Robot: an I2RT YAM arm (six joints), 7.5 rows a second.
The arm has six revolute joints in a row. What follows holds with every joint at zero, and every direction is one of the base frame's. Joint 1 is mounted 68 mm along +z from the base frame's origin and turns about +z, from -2.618 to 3.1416 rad. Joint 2 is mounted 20 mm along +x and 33.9 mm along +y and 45.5 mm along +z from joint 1 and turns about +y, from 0 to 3.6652 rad. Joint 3 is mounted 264 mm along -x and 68.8 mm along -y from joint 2 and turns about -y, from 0 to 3.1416 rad. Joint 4 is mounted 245 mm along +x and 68.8 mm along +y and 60 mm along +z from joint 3 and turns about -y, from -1.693 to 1.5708 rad. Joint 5 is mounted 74 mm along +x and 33.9 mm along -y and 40.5 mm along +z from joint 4 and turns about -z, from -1.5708 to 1.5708 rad. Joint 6 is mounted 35.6 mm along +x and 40.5 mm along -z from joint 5 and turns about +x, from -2.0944 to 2.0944 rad. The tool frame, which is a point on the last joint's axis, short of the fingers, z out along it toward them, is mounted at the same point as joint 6; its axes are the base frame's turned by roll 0, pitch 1.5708 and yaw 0 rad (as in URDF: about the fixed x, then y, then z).
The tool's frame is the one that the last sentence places.
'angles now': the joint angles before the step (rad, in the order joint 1, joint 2, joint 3, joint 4, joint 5, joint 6). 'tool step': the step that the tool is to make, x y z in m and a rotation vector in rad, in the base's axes. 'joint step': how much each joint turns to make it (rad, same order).
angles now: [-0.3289 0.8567 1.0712 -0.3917 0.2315 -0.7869]
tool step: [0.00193 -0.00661 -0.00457 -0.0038 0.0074 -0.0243]
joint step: [-0.0316 0.0084 -0.0161 0.0205 -0.0061 -0.0075]
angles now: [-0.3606 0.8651 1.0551 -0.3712 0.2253 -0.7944]
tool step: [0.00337 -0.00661 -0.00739 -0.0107 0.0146 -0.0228]
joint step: [-0.0263 0.0106 -0.0263 0.0309 -0.0007 -0.0161]
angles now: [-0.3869 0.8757 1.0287 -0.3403 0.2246 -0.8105]
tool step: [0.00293 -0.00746 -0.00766 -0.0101 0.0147 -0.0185]
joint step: [-0.0313 0.0117 -0.0266 0.0326 -0.0097 -0.0176]
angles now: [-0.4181 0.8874 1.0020 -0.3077 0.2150 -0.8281]
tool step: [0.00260 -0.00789 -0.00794 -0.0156 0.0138 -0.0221]
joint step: [-0.0313 0.0121 -0.0290 0.0398 -0.0052 -0.0218]
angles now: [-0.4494 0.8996 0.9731 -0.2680 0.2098 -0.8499]
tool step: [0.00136 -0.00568 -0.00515 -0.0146 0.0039 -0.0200]
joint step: [-0.0217 0.0077 -0.0216 0.0355 0.0011 -0.0152]
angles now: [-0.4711 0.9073 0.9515 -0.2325 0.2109 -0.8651]
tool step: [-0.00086 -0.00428 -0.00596 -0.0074 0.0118 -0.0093]
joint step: [-0.0219 -0.0006 -0.0229 0.0182 -0.0101 -0.0145]
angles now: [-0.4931 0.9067 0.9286 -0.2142 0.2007 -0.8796]
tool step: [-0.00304 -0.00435 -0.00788 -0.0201 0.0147 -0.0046]
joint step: [-0.0286 -0.0104 -0.0367 0.0287 -0.0189 -0.0294]
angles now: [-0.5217 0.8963 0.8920 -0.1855 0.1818 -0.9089]
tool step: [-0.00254 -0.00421 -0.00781 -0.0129 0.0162 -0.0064]
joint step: [-0.0264 -0.0065 -0.0323 0.0225 -0.0159 -0.0232]
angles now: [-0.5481 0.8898 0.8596 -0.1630 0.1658 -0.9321]
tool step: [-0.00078 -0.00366 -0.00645 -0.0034 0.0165 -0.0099]
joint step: [-0.0178 0.0020 -0.0210 0.0130 -0.0055 -0.0131]
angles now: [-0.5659 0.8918 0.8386 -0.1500 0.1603 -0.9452]
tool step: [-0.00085 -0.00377 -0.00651 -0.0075 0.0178 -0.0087]
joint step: [-0.0183 0.0025 -0.0219 0.0163 -0.0061 -0.0178]
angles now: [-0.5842 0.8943 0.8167 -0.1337 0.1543 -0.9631]
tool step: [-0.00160 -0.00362 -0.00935 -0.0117 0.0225 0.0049]
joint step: [-0.0221 -0.0015 -0.0344 0.0248 -0.0216 -0.0278]
